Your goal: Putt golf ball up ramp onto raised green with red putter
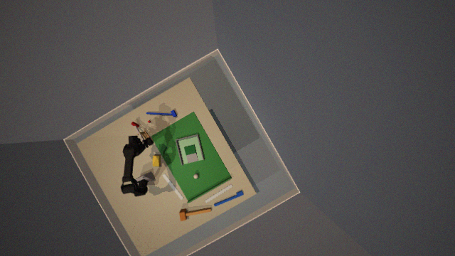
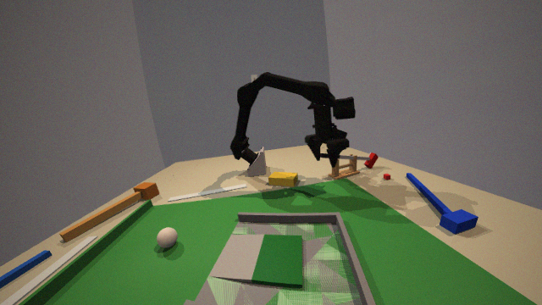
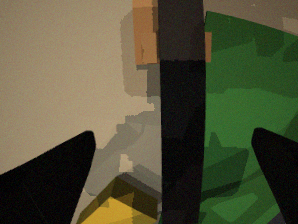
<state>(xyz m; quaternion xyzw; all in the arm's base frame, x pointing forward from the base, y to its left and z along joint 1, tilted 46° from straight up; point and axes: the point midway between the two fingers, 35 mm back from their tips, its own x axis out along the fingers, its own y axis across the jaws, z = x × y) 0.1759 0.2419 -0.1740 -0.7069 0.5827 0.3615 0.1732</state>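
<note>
Now: gripper tip 90 mm to the right of the wooden rack, 30 mm past it and 30 mm above it. The rest, counted from my gripper tip: yellow block 160 mm to the right, 50 mm below, 20 mm behind; red putter 120 mm to the left, 50 mm behind; small red cube 220 mm to the left, 60 mm below, 50 mm ahead.
</note>
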